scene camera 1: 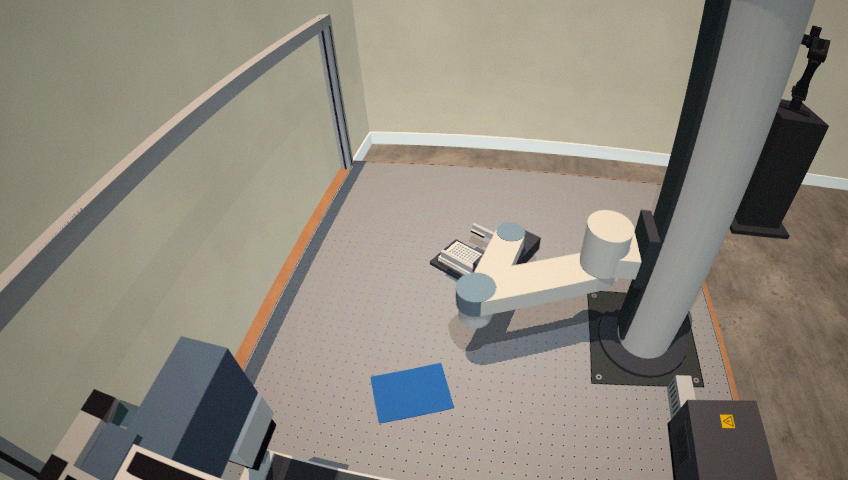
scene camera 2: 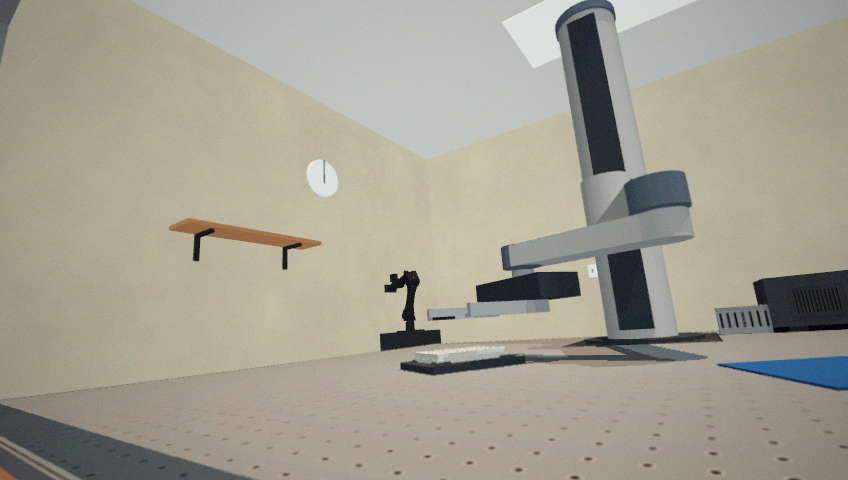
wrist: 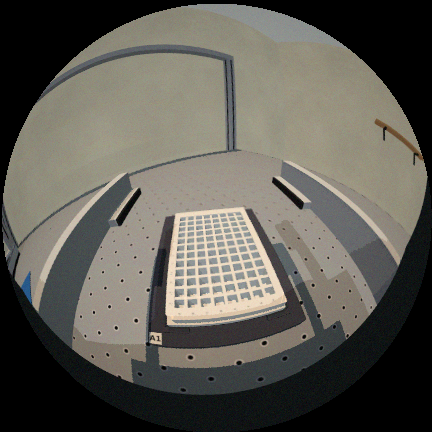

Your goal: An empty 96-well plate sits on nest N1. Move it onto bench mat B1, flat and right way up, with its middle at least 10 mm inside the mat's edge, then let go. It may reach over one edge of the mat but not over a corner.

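Seen in the pictures: gripper, between the fingertips: (scene camera 1: 458, 239) (scene camera 2: 446, 312) (wrist: 206, 172); arm's base, origin of its link: (scene camera 1: 641, 339).
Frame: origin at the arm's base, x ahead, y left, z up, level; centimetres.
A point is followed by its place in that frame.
Observation:
The white 96-well plate (scene camera 1: 464, 252) @[x 50.4, y -23.2, z 3.8 cm] (scene camera 2: 458, 355) @[x 54.4, y -18.8, z 3.4 cm] (wrist: 220, 260) @[x 49.0, y -20.7, z 3.3 cm] lies flat, wells up, on the dark nest N1 (scene camera 1: 437, 262) @[x 57.6, y -19.5, z 2.6 cm] (scene camera 2: 437, 368) @[x 59.4, y -19.4, z 2.2 cm] (wrist: 225, 338) @[x 43.5, y -16.8, z 2.5 cm], whose A1 label shows in the wrist view. My gripper (scene camera 1: 458, 242) @[x 52.0, y -21.7, z 9.9 cm] (scene camera 2: 447, 311) @[x 52.0, y -21.7, z 9.9 cm] (wrist: 206, 172) @[x 52.0, y -21.7, z 9.9 cm] is open and empty. It hangs above the plate; in the wrist view its fingers stand wide on both sides, with the plate between and below them. In scene camera 1 the arm hides part of the nest and hand. The blue mat B1 (scene camera 1: 412, 393) @[x 55.9, y 22.1, z 1.5 cm] (scene camera 2: 797, 371) @[x 57.9, y 18.5, z 1.5 cm] (wrist: 27, 292) bears nothing; the wrist view shows a corner of it.
The arm's column (scene camera 1: 678, 267) @[x 3.0, y 6.9, z 32.9 cm] (scene camera 2: 645, 285) @[x 7.7, y 3.3, z 13.4 cm] stands on a dark base plate to the right. A dark controller box (scene camera 1: 723, 452) @[x -9.7, y 36.8, z 12.8 cm] (scene camera 2: 803, 300) @[x -3.4, y 30.8, z 7.5 cm] is at the bench's near right. A blue-grey instrument (scene camera 1: 184, 404) @[x 71.7, y 55.5, z 50.1 cm] stands at the lower left. A framed clear panel (scene camera 1: 336, 95) @[x 101.0, y -68.5, z 31.9 cm] (wrist: 230, 105) @[x 100.4, y -69.0, z 25.7 cm] runs along the left edge.

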